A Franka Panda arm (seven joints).
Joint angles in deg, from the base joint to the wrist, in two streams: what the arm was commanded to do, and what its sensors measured. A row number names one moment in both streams.
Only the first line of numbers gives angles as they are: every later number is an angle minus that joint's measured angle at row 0.
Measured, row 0:
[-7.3 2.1 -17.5 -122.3 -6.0 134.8 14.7]
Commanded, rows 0 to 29:
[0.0 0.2 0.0 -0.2 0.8 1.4 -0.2]
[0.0 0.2 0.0 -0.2 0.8 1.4 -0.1]
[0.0 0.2 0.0 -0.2 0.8 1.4 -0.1]
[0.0 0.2 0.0 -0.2 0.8 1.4 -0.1]
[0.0 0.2 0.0 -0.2 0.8 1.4 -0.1]
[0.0 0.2 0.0 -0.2 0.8 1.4 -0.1]
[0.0 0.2 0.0 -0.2 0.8 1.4 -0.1]
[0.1 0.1 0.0 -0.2 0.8 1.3 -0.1]
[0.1 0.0 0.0 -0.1 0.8 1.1 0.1]
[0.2 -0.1 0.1 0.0 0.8 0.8 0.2]
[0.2 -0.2 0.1 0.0 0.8 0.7 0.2]
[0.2 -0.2 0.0 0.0 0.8 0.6 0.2]
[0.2 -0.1 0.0 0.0 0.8 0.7 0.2]
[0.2 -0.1 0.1 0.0 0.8 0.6 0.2]
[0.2 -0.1 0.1 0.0 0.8 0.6 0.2]
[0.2 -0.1 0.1 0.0 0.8 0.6 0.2]
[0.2 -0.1 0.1 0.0 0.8 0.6 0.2]
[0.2 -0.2 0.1 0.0 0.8 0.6 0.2]
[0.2 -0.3 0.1 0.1 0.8 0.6 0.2]
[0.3 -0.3 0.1 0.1 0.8 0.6 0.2]
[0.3 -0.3 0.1 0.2 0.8 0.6 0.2]
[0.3 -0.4 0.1 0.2 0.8 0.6 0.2]
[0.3 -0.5 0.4 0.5 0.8 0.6 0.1]
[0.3 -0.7 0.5 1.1 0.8 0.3 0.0]
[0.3 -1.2 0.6 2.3 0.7 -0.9 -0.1]
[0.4 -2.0 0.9 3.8 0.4 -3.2 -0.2]
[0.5 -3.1 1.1 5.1 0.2 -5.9 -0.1]
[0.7 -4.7 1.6 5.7 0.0 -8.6 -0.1]
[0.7 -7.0 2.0 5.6 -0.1 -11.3 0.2]
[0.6 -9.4 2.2 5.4 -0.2 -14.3 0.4]
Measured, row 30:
[0.4 -2.6 1.1 5.0 0.1 -6.1 0.0]
